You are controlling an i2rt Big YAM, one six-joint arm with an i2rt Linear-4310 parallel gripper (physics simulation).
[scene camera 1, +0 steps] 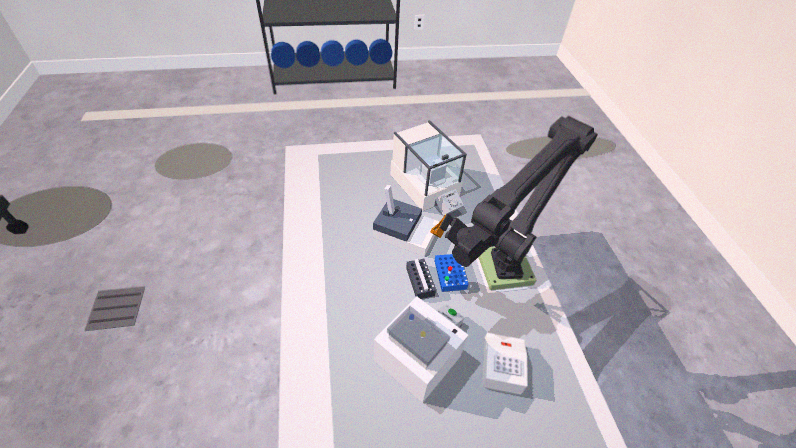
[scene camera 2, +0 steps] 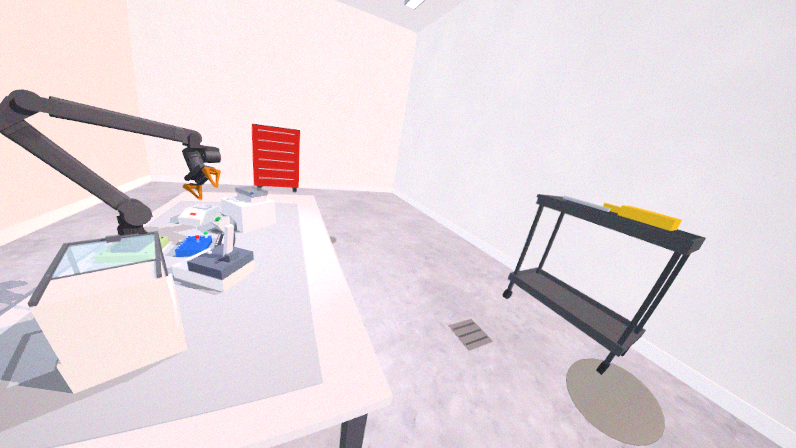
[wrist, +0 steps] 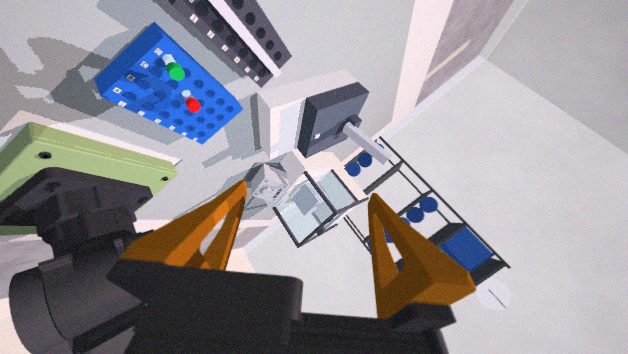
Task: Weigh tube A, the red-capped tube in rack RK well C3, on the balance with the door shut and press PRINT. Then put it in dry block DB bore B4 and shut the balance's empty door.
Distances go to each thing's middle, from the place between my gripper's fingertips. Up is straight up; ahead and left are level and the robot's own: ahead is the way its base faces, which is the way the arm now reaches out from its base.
Scene:
The white box with grey lid (scene camera 1: pixel 418 348) is 260 mm to the left of my hand, 130 mm below it and 80 mm ahead of it. Round my hand: balance (scene camera 2: pixel 103 323) 480 mm to the right, 120 mm below, 20 mm behind; then PRINT button unit (wrist: pixel 269 181) 350 mm to the right, 190 mm below, 90 mm behind; then balance door (scene camera 2: pixel 114 251) 450 mm to the right, 40 mm behind, 10 mm below.

